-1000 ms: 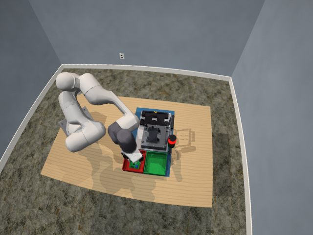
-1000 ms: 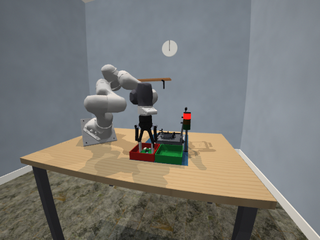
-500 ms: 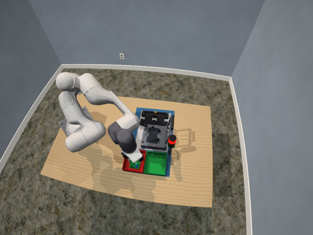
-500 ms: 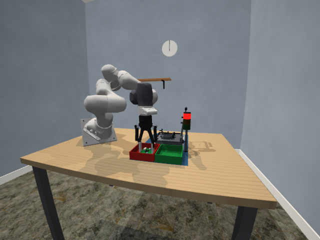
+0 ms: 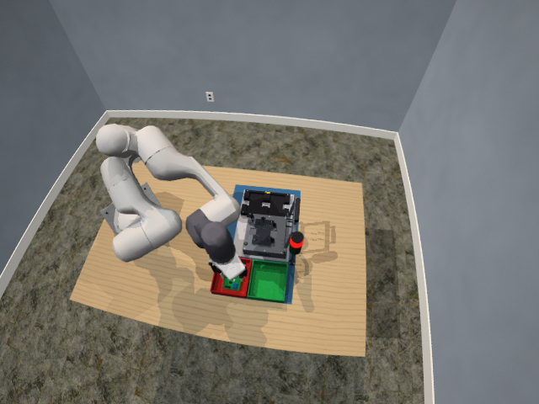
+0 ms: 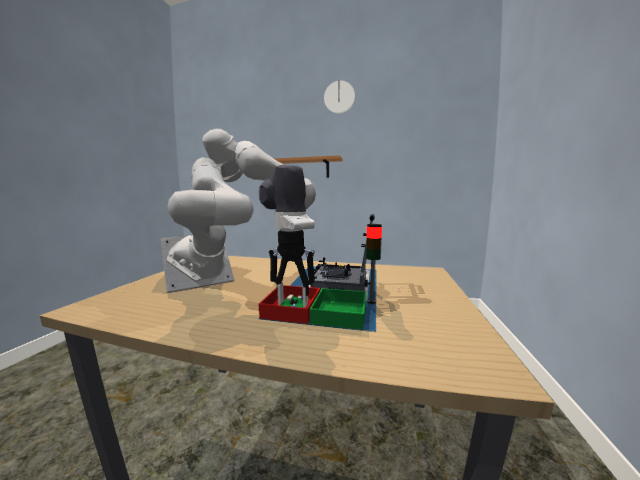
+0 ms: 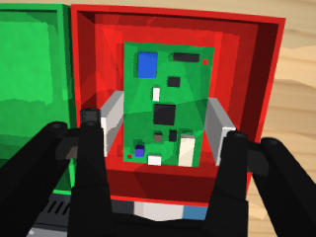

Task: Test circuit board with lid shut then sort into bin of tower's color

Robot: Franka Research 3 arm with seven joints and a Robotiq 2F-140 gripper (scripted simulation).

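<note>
Now: hand 30 mm above the red bin. From my hand the other things lie so: tester plate 160 mm ahead, 170 mm to the left, 30 mm above; then green circuit board 20 mm below; then green bin 140 mm ahead, 40 mm to the right, 30 mm below.
</note>
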